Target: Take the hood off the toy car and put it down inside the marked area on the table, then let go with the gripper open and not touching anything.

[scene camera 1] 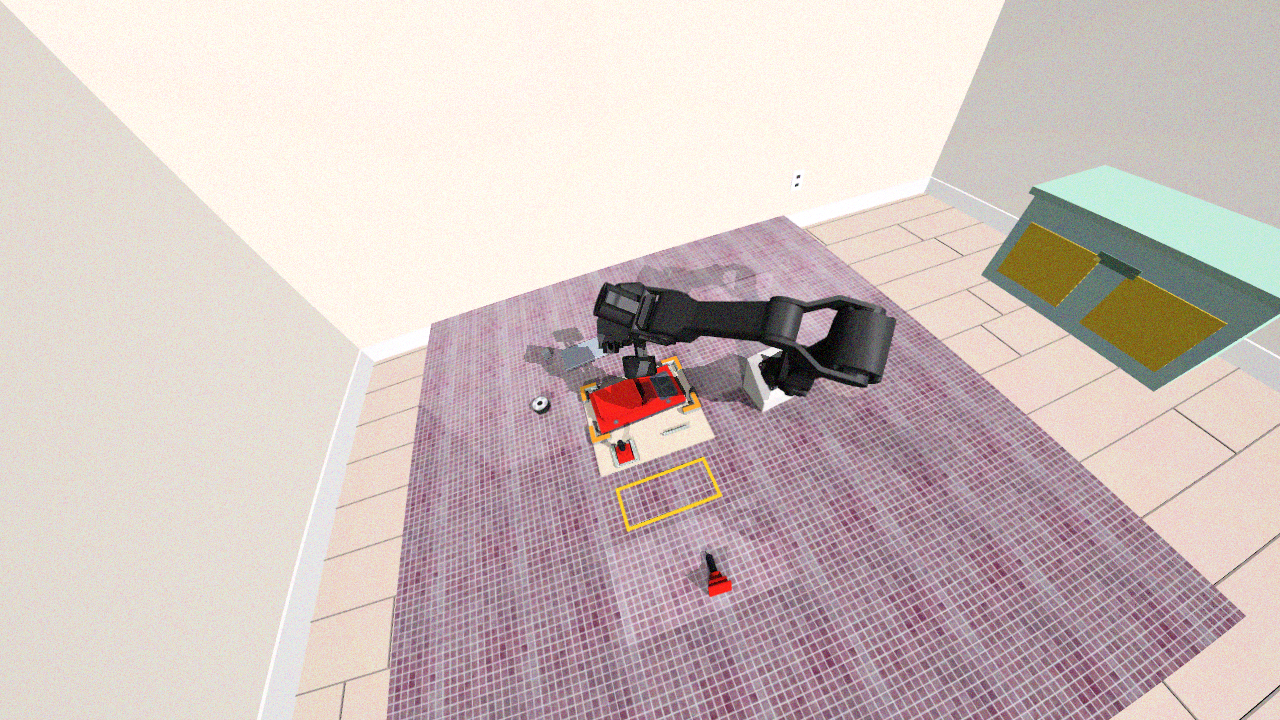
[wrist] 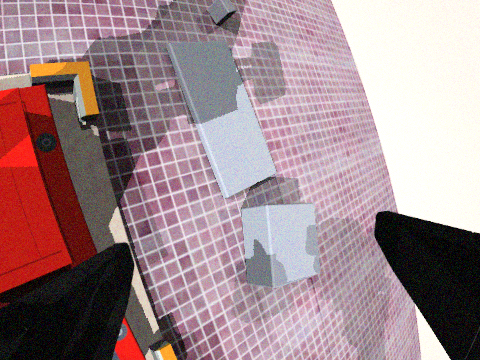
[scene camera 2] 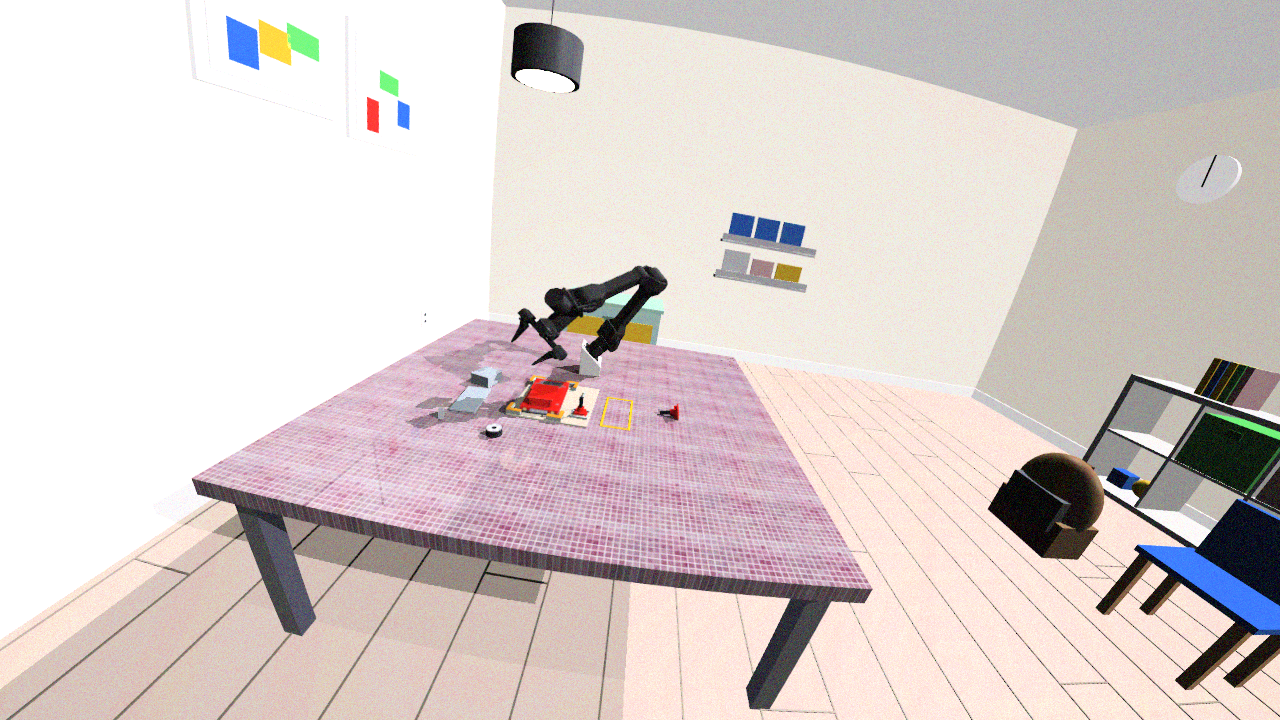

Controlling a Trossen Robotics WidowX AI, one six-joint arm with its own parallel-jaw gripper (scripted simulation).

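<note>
Gripper of mine [scene camera 1: 621, 336], visible also at [wrist: 256, 241] and [scene camera 2: 521, 353]: open, holding nothing. A red hood [scene camera 1: 621, 398] is present as well.
</note>
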